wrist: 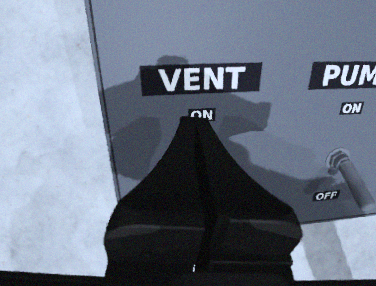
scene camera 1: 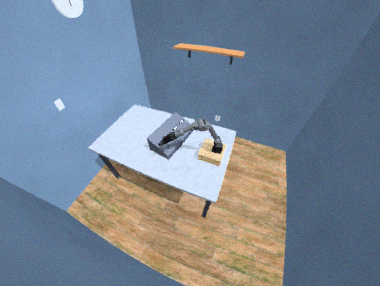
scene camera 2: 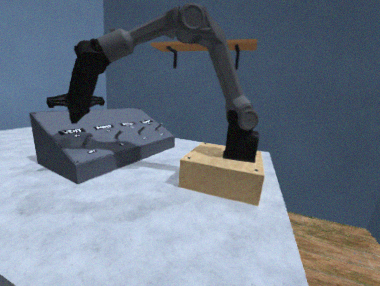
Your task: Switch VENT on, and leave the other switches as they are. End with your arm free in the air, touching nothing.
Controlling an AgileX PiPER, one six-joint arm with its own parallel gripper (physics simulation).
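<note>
The dark grey switch panel (scene camera 1: 162, 131) (scene camera 2: 50, 145) (wrist: 280, 30) stands on the table, its sloped face bearing a row of labelled levers. The VENT label (scene camera 2: 72, 131) (wrist: 201, 79) is at the panel's left end in the wrist view. The VENT lever (scene camera 2: 87, 142) is dim in shadow in scene camera 2 and hidden behind the fingers in the wrist view; its position cannot be read. The PUMP lever (scene camera 2: 118, 135) (wrist: 354, 184) points down past its OFF label. My gripper (scene camera 1: 162, 144) (scene camera 2: 75, 121) (wrist: 192, 133) is shut and empty, its tips over VENT's ON label in the wrist view.
Two more levers (scene camera 2: 142, 131) (scene camera 2: 159, 127) stand farther along the panel. The arm's base is on a wooden block (scene camera 1: 210, 156) (scene camera 2: 220, 180) near the table's (scene camera 1: 120, 132) (scene camera 2: 150, 240) edge. An orange shelf (scene camera 1: 210, 50) (scene camera 2: 200, 46) is on the wall behind.
</note>
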